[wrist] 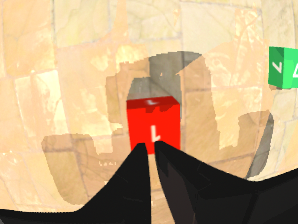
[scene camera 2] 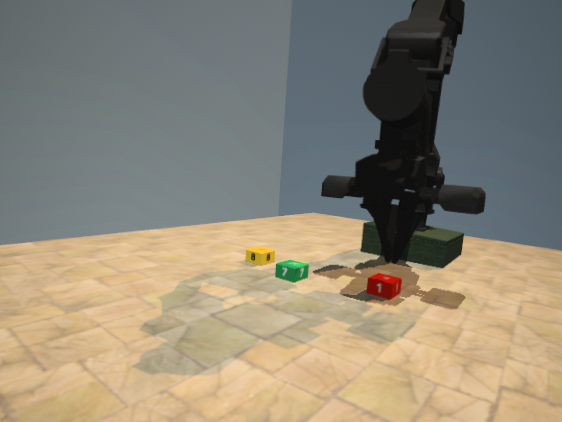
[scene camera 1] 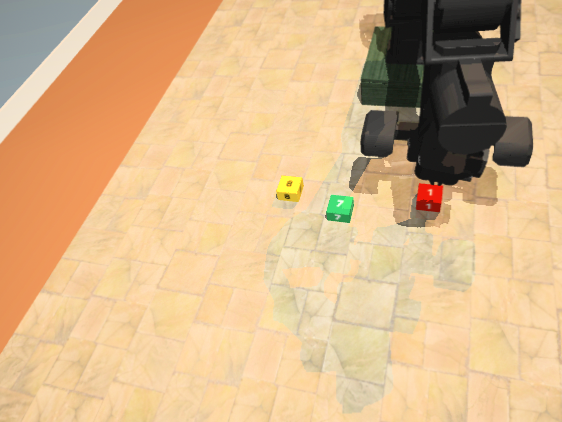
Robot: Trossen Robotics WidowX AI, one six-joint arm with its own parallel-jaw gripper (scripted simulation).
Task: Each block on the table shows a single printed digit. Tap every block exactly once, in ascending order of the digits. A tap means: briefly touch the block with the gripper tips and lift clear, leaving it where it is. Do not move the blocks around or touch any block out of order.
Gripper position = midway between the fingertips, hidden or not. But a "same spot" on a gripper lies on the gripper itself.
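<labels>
You'd see my gripper in scene camera 1 (436, 183), and it's there in scene camera 2 and in the wrist view too. On my gripper, (scene camera 2: 386, 226) and (wrist: 188, 183) are the same spot.
</labels>
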